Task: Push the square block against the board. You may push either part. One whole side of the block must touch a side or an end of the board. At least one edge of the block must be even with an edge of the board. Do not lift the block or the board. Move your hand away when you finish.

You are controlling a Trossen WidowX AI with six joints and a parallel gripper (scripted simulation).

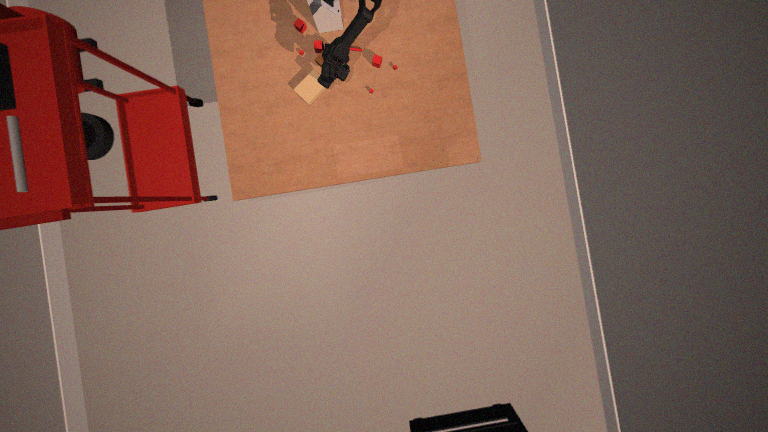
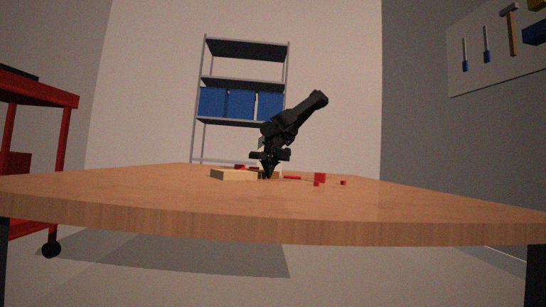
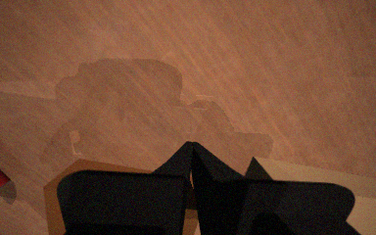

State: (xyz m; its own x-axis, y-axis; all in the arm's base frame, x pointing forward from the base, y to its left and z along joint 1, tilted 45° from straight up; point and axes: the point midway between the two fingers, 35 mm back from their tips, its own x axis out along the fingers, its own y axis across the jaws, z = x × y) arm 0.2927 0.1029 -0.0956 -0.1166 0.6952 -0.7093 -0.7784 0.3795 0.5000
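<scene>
My gripper tip is now 13 cm to the left of the pale board, 5 cm short of it and 1 cm below it. Round my gripper tip: square block (9 cm behind, 3 cm to the right, 1 cm above); then red rod (15 cm behind, 10 cm to the left).
</scene>
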